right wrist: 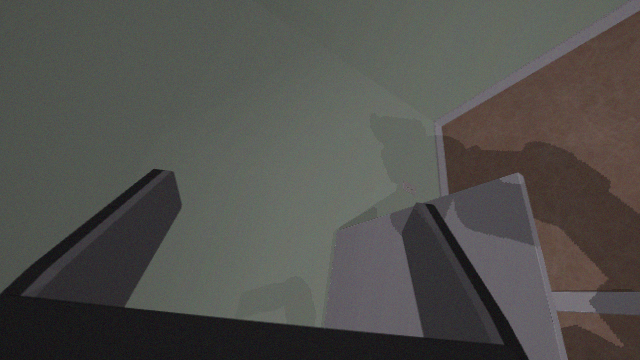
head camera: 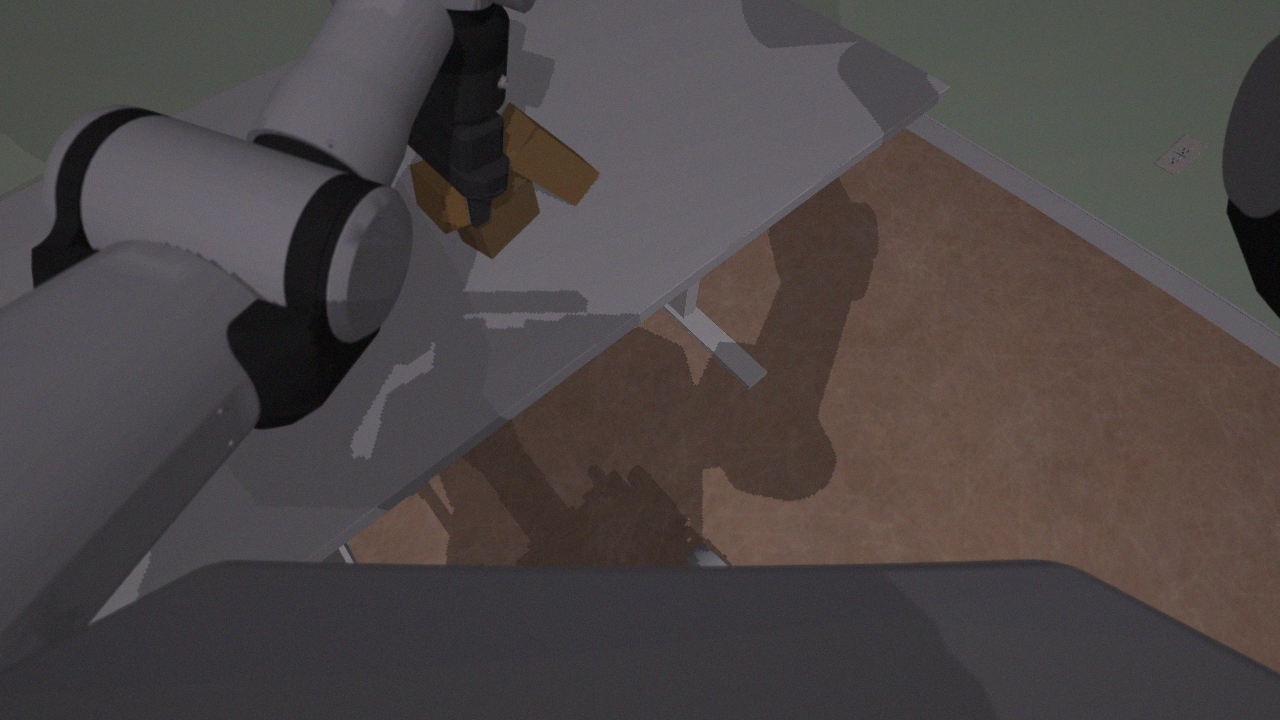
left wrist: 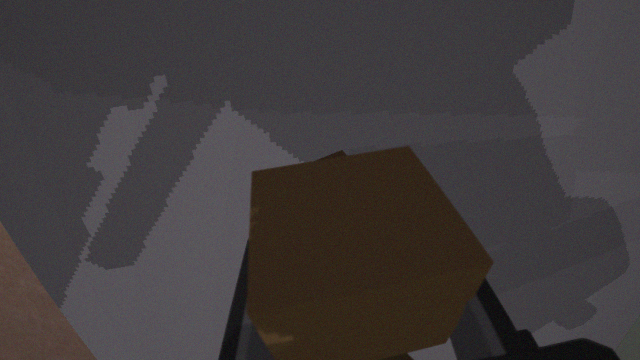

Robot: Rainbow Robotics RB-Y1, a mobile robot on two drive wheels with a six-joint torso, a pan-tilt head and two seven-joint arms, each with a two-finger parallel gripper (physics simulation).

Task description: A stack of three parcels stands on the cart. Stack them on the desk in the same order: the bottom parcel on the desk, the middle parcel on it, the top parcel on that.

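Places are measured from the robot's base along level axes (x ahead, y left, z up), in metres.
Pixels of known places: left gripper, fingertip midpoint: (head camera: 459, 203) (left wrist: 344, 233); right gripper, fingertip midpoint: (right wrist: 295, 203).
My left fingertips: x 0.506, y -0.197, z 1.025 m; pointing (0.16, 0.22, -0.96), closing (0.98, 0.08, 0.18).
Ahead of a thing's pixels: the offset from my left fingertips to its top centre. Level surfaces: height alone.
My left gripper (head camera: 480, 213) (left wrist: 344, 233) is shut on a brown parcel {dx -0.004, dy +0.006, dz +0.055 m} (head camera: 433, 191) (left wrist: 360, 235), which fills the space between its fingers. Two other brown parcels are on the desk {dz -0.073 m} (head camera: 644, 107) (left wrist: 175, 280) (right wrist: 367, 280): a long one {dx -0.005, dy -0.115, dz +0.063 m} (head camera: 562, 166) lies on top, and a lower one {dx +0.006, dy -0.040, dz -0.013 m} (head camera: 516, 216) shows below and left of it in the head view. The held parcel is close beside or over them; the arm hides the overlap, and I cannot tell if they touch. My right gripper (right wrist: 295, 203) is open and empty, away from the parcels. The cart does not show.
The desk's front edge runs diagonally across the head view, with a desk leg foot (head camera: 725, 349) below it on the brown floor {dz -1.023 m} (head camera: 1029, 376). A green wall (head camera: 1074, 107) (right wrist: 225, 125) stands behind the desk. The left arm (head camera: 187, 197) covers the desk's left part.
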